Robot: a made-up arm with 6 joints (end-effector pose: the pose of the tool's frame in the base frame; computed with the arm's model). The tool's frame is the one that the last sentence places.
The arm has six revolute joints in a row. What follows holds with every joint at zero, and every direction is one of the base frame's. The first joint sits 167.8 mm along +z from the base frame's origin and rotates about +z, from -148.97 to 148.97 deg. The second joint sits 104.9 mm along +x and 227.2 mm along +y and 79 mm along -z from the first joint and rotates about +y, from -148.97 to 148.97 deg. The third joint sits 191.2 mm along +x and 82.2 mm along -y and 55.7 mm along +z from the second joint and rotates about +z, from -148.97 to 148.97 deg. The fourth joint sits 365.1 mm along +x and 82.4 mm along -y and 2.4 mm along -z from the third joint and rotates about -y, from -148.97 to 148.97 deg. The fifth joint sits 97.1 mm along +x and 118.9 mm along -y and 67.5 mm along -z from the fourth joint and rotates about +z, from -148.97 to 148.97 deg. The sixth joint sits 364.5 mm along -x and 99.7 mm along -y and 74.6 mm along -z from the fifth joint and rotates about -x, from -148.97 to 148.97 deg. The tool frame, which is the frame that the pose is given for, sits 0.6 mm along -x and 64.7 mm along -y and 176.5 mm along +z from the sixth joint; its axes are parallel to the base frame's.
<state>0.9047 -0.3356 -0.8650 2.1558 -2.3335 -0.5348</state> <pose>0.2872 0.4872 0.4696 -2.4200 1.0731 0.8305</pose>
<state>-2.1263 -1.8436 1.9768 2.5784 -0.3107 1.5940</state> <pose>0.5376 -0.4658 0.0577 -1.4649 -2.0229 0.1058</pose>
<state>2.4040 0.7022 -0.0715 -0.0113 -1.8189 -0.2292</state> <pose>-0.6431 0.1500 -0.2207 -0.3834 -0.3304 0.5277</pose>
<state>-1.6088 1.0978 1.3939 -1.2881 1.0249 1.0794</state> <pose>0.3608 -0.6016 -0.4976 0.7576 -0.1502 1.2683</pose>
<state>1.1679 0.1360 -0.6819 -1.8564 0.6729 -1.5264</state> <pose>0.4494 -0.1434 0.2216 0.9805 2.0818 -0.9859</pose>
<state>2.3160 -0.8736 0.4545 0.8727 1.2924 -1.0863</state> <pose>-0.3175 0.5587 1.0009 -0.3019 0.6517 -1.9661</pose>
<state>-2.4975 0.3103 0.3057 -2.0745 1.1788 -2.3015</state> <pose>-0.6706 0.0312 0.0479 -1.5432 0.4176 -0.1294</pose>
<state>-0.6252 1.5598 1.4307 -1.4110 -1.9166 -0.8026</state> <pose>0.4221 0.2740 0.0893 -0.2820 1.3776 -0.2724</pose>
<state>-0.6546 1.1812 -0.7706 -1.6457 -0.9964 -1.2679</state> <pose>0.4444 -0.4151 -0.0602 0.4671 -1.5660 2.4563</pose>
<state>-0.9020 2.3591 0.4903 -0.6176 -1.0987 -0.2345</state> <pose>0.2116 0.1393 -0.2900 0.3127 2.7827 -0.2784</pose>
